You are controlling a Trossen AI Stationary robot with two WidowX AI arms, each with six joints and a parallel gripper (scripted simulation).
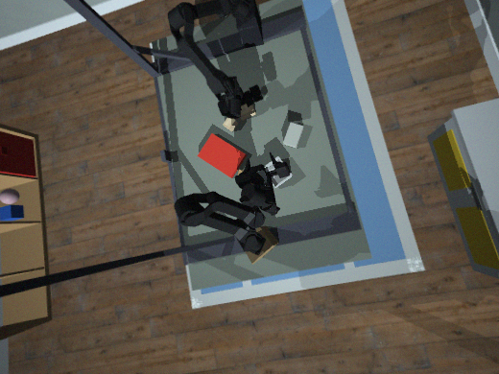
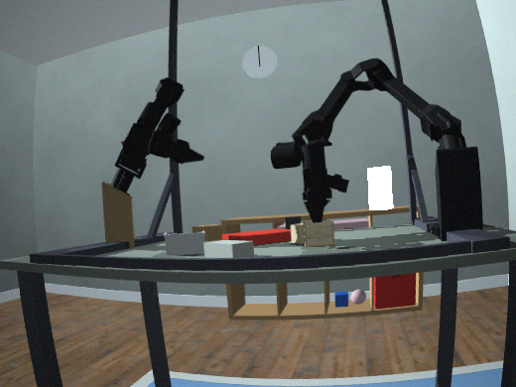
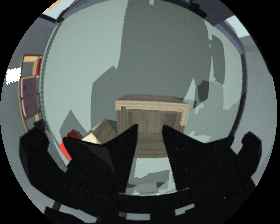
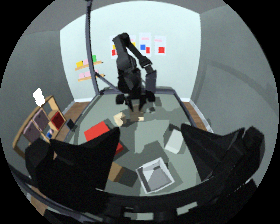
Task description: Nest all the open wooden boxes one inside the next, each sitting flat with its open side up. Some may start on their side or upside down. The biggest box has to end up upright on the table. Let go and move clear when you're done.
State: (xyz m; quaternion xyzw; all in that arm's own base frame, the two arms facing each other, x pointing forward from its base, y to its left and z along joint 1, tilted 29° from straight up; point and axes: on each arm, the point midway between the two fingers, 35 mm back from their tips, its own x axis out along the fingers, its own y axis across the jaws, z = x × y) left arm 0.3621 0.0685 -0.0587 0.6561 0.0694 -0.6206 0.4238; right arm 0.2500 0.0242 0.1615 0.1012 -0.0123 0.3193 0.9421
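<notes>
Now: left hand 12 cm past the flat red box, 20 cm to the left of it and 6 cm above it. From my left hand the other things lie so: white block: 21 cm ahead, 14 cm to the right, 6 cm below; then grey open box: 13 cm ahead, 30 cm to the right, 5 cm below.
</notes>
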